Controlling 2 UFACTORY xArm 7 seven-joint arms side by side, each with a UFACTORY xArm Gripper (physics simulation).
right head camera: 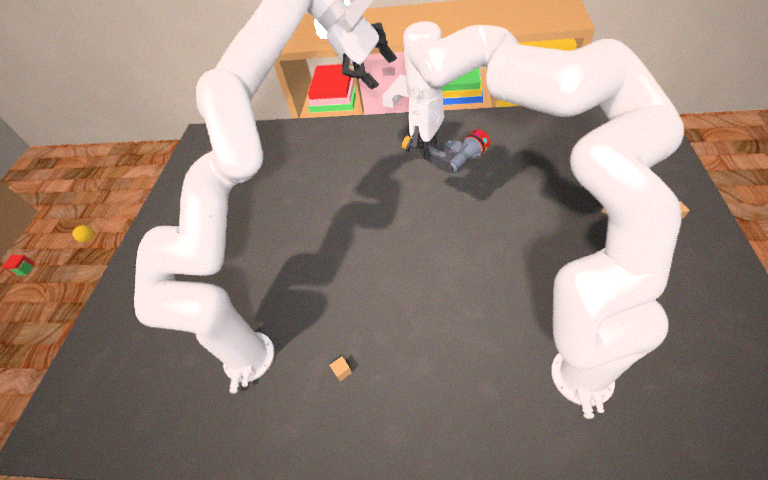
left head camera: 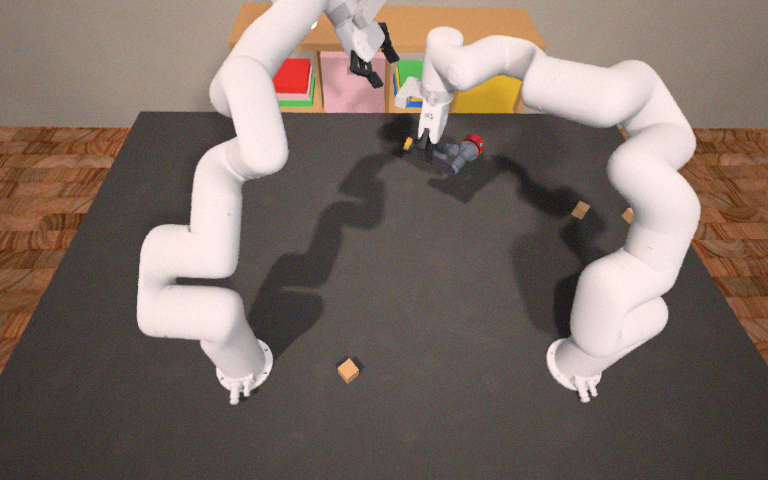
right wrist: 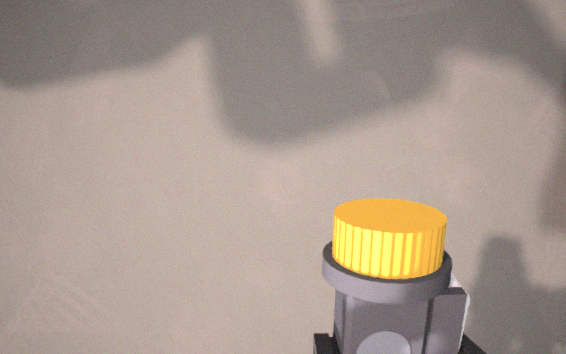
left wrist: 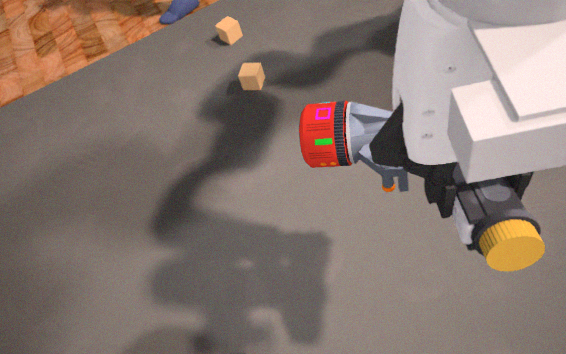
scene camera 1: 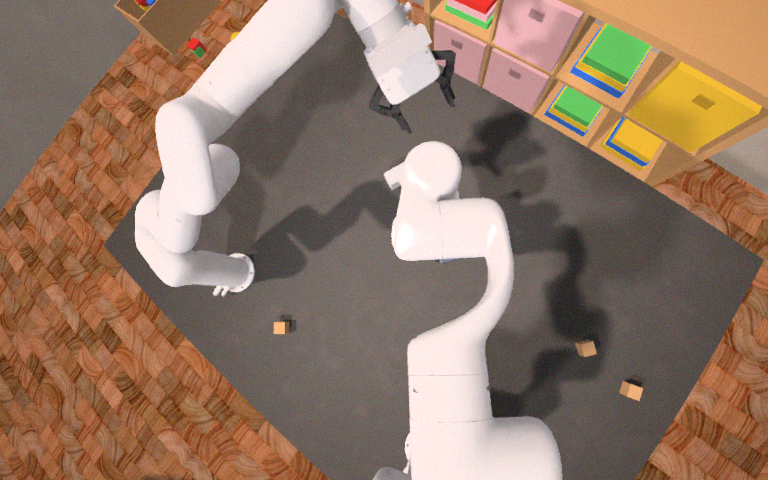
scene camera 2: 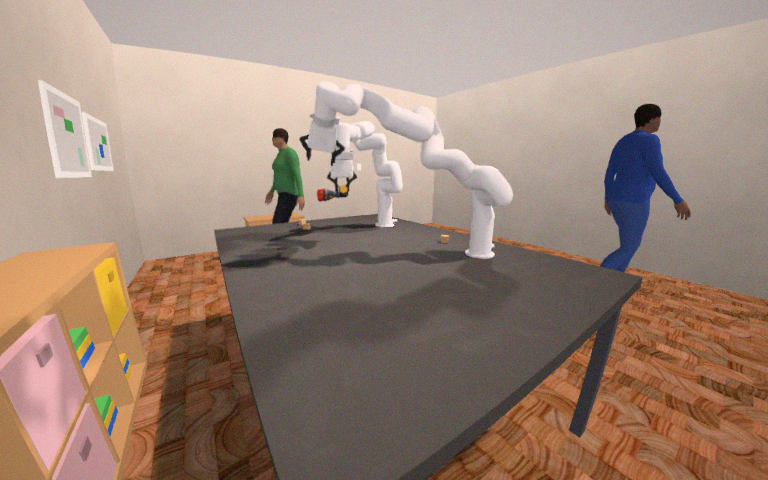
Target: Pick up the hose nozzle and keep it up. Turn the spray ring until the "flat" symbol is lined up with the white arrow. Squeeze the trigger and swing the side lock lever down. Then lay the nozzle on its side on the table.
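Places are measured from the left arm's base along level axes (x ahead, y left, z up), in metres.
Pixels of known places: left gripper, fingertip midpoint: [right head camera: 384, 73] [left head camera: 387, 73] [scene camera 1: 430, 117] [scene camera 2: 320, 161]; right gripper, fingertip midpoint: [right head camera: 426, 152] [left head camera: 427, 154] [left wrist: 472, 195] [scene camera 2: 342, 193]; left arm's base at its link origin: [right head camera: 249, 357] [left head camera: 245, 364] [scene camera 1: 237, 272] [scene camera 2: 479, 254]; right arm's base at its link origin: [right head camera: 581, 376] [left head camera: 572, 364] [scene camera 2: 384, 225].
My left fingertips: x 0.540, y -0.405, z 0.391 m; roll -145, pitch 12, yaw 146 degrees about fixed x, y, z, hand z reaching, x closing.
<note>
Ahead of a thing's pixels: the offset from my left fingertips to its top centre. "spot": to the spot under its first point. Level surfaces: height alone.
The hose nozzle {spot: dz -0.126, dx -0.197, dy -0.125 m} [left head camera: 447, 162] [right head camera: 444, 160] [left wrist: 367, 131] is held in the air above the far part of the table, its yellow cap {spot: dz -0.112, dx -0.125, dy -0.034 m} [left wrist: 515, 250] [right wrist: 390, 240] at the handle end. Its red spray ring {spot: dz -0.125, dx -0.139, dy -0.206 m} [left head camera: 472, 144] [right head camera: 480, 141] [left wrist: 311, 132] points right in the head views. In the left wrist view the ring shows a magenta square outline, a green bar and orange dots; the white arrow does not show. My right gripper [left head camera: 428, 151] [scene camera 2: 343, 191] is shut on the handle. My left gripper [left head camera: 388, 71] [right head camera: 385, 72] [scene camera 1: 431, 117] [scene camera 2: 321, 161] is open and empty, apart from the nozzle.
Small wooden cubes {dz -0.357, dx -0.595, dy +0.169 m} [left head camera: 348, 370] {dz -0.357, dx -0.193, dy -0.596 m} [left head camera: 580, 210] [scene camera 1: 585, 348] {dz -0.357, dx -0.232, dy -0.750 m} [scene camera 1: 631, 390] lie on the dark table {dz -0.391 m} [left head camera: 419, 430]. A shelf unit [left head camera: 481, 25] [scene camera 2: 56, 260] stands behind its far edge. The right arm [scene camera 1: 447, 362] arches over the table. Two people [scene camera 2: 288, 175] [scene camera 2: 637, 169] are beyond the table.
</note>
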